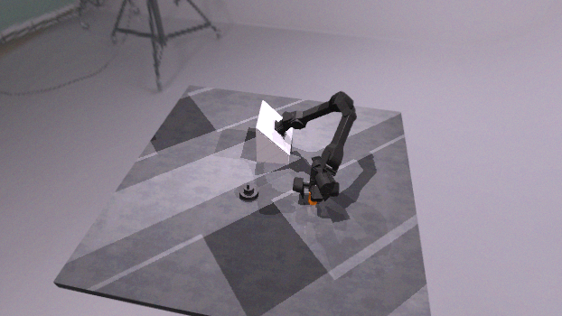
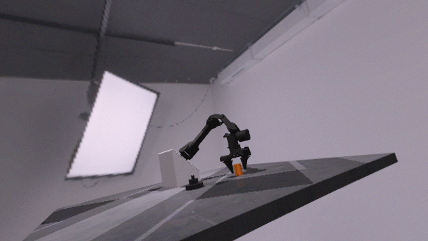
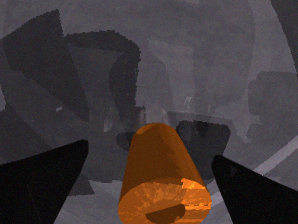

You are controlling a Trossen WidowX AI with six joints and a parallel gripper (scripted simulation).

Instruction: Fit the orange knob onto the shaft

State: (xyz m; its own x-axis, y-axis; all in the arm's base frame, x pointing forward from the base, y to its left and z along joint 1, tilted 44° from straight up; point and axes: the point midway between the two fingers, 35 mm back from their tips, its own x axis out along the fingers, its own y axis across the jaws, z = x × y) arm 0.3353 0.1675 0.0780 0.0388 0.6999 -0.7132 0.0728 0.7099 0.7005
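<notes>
The dark pedestal lies 20 mm behind my gripper tip, 280 mm to the right of it and 10 mm above it. From my gripper tip the other things lie so: orange knob 10 mm above.
</notes>
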